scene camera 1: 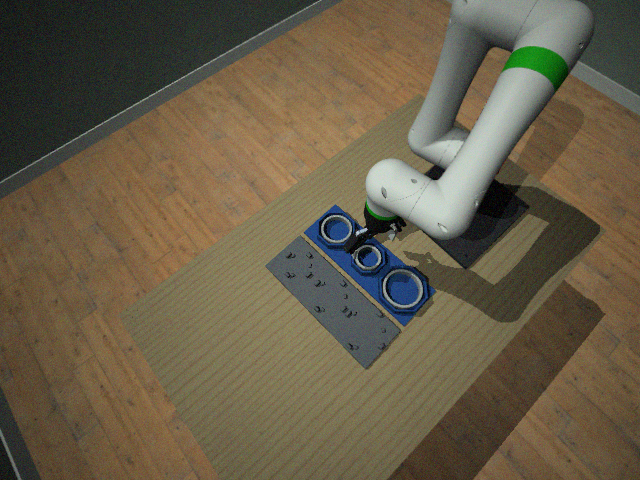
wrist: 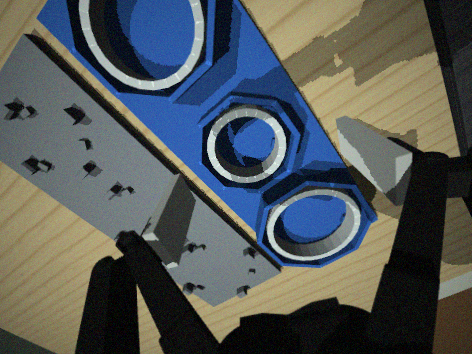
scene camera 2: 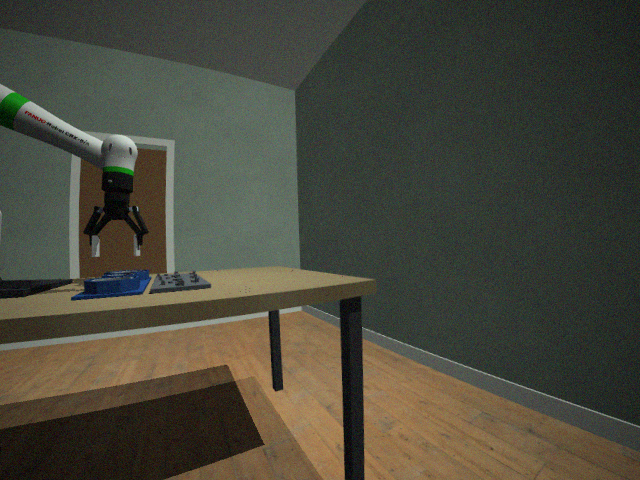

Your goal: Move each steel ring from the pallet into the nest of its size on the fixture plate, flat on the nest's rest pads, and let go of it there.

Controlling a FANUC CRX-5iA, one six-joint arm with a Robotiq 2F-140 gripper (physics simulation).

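Places are measured from the arm's base along level axes (x back, y right, z up), in millimetres.
Pixels of known places: gripper, fingertip midpoint: (scene camera 1: 371, 246) (wrist: 259, 163) (scene camera 2: 116, 256).
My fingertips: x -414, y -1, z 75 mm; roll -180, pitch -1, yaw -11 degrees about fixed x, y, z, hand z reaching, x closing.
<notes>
For each thing: its top centre in the pictures, then the offset to it from my fingertips. "pt": a spot on its surface instead. Level surfaces: height alone.
- small ring, surface spot: (wrist: 211, 145) pt dy +17, dx -42, dz -63 mm
- grey fixture plate, top centre: (wrist: 148, 216) (scene camera 1: 329, 296) (scene camera 2: 178, 278) dy -32, dx -190, dz -90 mm
- wooden table, surface height: dz -102 mm
The blue pallet (scene camera 1: 343, 259) (scene camera 2: 82, 297) (wrist: 165, 125) holds three steel rings in octagonal holders. The large ring (scene camera 1: 403, 307) (wrist: 152, 84) is at one end, the small ring (scene camera 1: 380, 258) (wrist: 211, 145) in the middle, and the medium ring (scene camera 1: 337, 242) (wrist: 270, 227) at the other end. The grey fixture plate (scene camera 1: 330, 297) (scene camera 2: 204, 285) (wrist: 55, 135) lies beside the pallet; small pads and stops stand on it, and no ring shows there. My gripper (scene camera 1: 376, 234) (scene camera 2: 116, 246) (wrist: 259, 163) is open and empty. It points down above the pallet, near the small and medium rings.
The wooden table (scene camera 1: 232, 361) (scene camera 2: 289, 276) carries both plates, with a narrow gap between them. The dark robot base plate (scene camera 1: 462, 255) (wrist: 460, 30) lies on the pallet's other side. The arm's shadow falls across the table beside the large ring.
</notes>
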